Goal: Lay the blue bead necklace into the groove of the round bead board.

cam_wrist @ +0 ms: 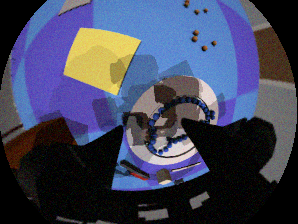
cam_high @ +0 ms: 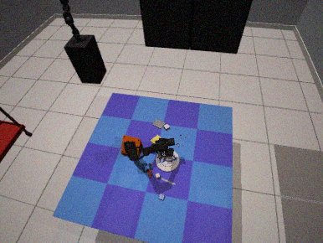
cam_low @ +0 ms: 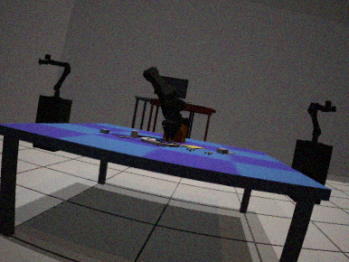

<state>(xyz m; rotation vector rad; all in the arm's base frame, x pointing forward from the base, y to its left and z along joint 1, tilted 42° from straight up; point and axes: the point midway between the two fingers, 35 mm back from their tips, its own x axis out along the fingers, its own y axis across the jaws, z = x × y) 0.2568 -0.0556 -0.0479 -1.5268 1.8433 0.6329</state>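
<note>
Right now my gripper tip is 50 mm short of the round white bead board, 40 mm to the left of it and 10 mm above it. From my gripper tip the other things lie so: red-handled tool: 160 mm to the right, 80 mm behind, 20 mm below; yellow card: 130 mm to the left, 60 mm behind, 20 mm below; thin pale stick: 220 mm to the right, 80 mm ahead, 20 mm below.
</note>
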